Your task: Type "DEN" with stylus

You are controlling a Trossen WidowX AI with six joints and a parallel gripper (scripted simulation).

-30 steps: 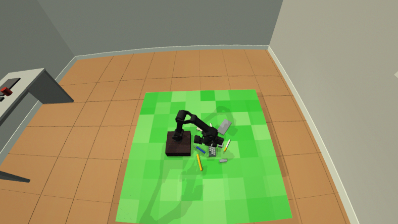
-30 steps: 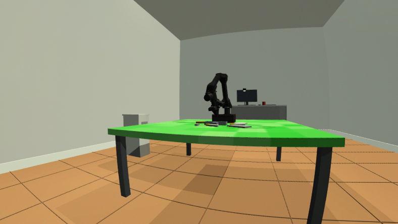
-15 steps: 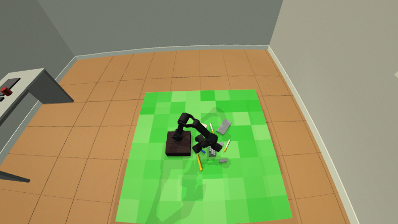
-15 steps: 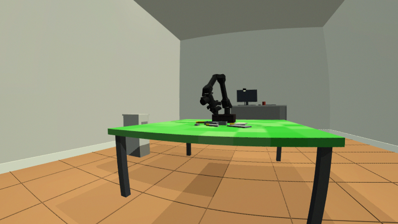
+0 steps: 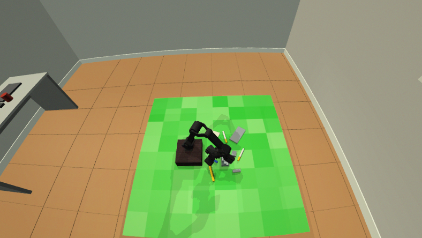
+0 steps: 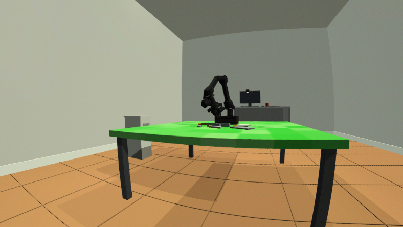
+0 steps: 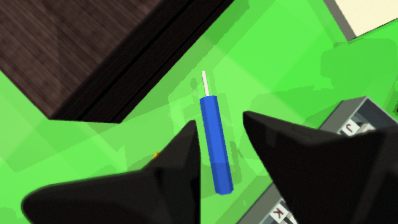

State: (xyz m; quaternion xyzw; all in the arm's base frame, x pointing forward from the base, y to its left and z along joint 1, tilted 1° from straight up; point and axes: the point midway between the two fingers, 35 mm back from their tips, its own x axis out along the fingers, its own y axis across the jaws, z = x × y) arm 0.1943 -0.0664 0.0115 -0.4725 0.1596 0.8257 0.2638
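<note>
The blue stylus is 60 mm below my gripper tip, 10 mm to the left of it and 10 mm behind it. The rest, counted from my gripper tip: pad (220 mm to the left, 60 mm below, 20 mm ahead); then grey block (200 mm ahead, 110 mm to the right, 60 mm below); then yellow pencil (120 mm to the right, 50 mm below, 10 mm ahead).
</note>
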